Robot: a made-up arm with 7 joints.
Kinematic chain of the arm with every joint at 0, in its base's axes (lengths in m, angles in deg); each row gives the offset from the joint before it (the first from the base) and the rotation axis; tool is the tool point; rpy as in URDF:
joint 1: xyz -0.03 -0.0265 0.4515 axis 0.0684 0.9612 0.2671
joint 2: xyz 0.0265 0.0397 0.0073 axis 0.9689 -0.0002 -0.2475
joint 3: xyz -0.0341 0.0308 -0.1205 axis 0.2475 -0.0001 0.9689
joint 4: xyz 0.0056 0.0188 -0.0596 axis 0.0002 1 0
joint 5: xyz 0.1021 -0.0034 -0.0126 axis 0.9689 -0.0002 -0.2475
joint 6: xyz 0.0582 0.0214 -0.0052 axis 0.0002 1 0
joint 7: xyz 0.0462 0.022 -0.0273 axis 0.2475 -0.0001 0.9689
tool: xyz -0.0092 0.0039 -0.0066 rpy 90 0 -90
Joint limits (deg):
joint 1: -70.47..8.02
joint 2: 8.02..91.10
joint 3: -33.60..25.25
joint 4: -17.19..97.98
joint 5: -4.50..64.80
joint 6: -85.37..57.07
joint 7: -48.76..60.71
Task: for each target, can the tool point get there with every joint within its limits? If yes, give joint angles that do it. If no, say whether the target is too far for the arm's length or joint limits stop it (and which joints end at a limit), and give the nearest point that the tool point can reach.
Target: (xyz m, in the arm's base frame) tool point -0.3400 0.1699 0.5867
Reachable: no: joint limits stop it (at a limit: joint 1, joint 2, joint 3, joint 4, joint 6, joint 7) | nearest point -0.0631 0.1027 0.6925 | short by 0.304 m
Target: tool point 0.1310 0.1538 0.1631
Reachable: yes | joints -1.62 29.83 -27.23 44.82 52.14 3.38 -10.38
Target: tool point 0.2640 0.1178 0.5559
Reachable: yes | joints -56.72 35.74 0.36 9.80 33.03 -7.72 49.49
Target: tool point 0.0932 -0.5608 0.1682
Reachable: no: too far | nearest point 0.1763 -0.0821 0.2602 | short by 0.494 m
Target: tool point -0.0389 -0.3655 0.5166
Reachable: no: joint limits stop it (at a limit: joint 1, joint 2, joint 3, joint 5, joint 6, joint 7) | nearest point 0.1001 -0.1152 0.5459 | short by 0.288 m
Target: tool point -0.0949 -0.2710 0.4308
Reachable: no: joint limits stop it (at a limit: joint 1, joint 2, joint 3, joint 4, joint 5, joint 6, joint 7) | nearest point 0.0810 -0.1042 0.5483 | short by 0.269 m
